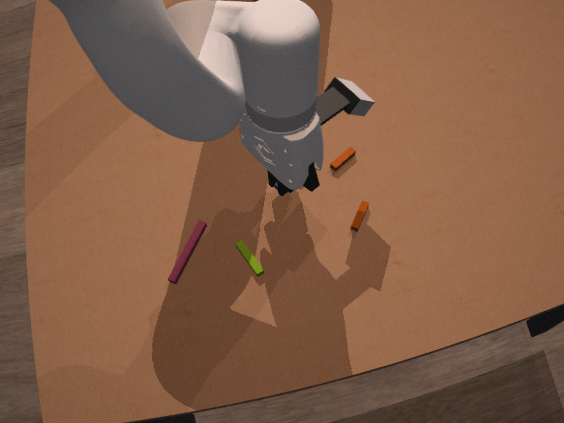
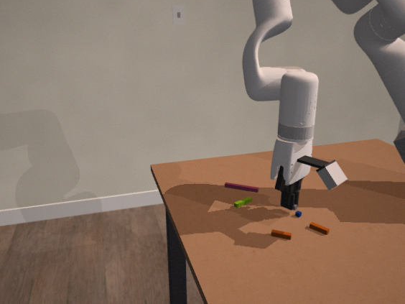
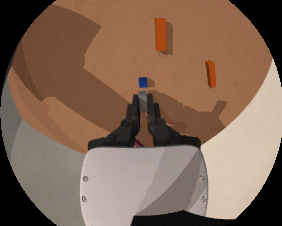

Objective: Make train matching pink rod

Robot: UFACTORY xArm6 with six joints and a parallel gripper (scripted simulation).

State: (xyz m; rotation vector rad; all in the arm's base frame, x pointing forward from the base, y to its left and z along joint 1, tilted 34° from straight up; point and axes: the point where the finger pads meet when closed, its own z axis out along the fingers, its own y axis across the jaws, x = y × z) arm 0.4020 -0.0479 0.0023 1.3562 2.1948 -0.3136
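Now: hand 20 mm above the grey rod. The rest, counted from my hand: lime rod: 80 mm to the right, 80 mm ahead, 30 mm below; pink rod: 150 mm to the right, 40 mm ahead, 30 mm below; blue rod: 30 mm below, 20 mm to the left, 10 mm behind.
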